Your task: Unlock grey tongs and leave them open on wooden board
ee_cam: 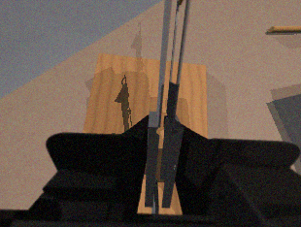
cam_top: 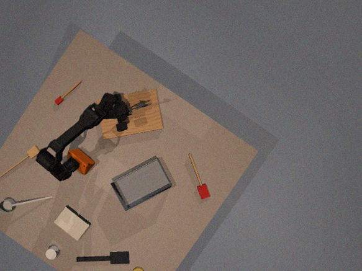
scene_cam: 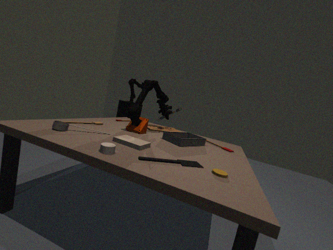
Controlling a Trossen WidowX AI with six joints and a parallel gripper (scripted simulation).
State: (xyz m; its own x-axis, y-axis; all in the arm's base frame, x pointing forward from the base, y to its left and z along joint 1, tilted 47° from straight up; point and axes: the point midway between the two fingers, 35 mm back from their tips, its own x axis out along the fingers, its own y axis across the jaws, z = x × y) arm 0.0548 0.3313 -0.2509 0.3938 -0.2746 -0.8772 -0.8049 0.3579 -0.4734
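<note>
The wooden board is 3 cm behind my gripper tip, 2 cm to the right of it and 10 cm below it. Round my gripper tip: black spatula (44 cm ahead, 78 cm to the right, 11 cm below); white block (14 cm ahead, 74 cm to the right, 10 cm below); roasting tin (30 cm ahead, 28 cm to the right, 8 cm below).
</note>
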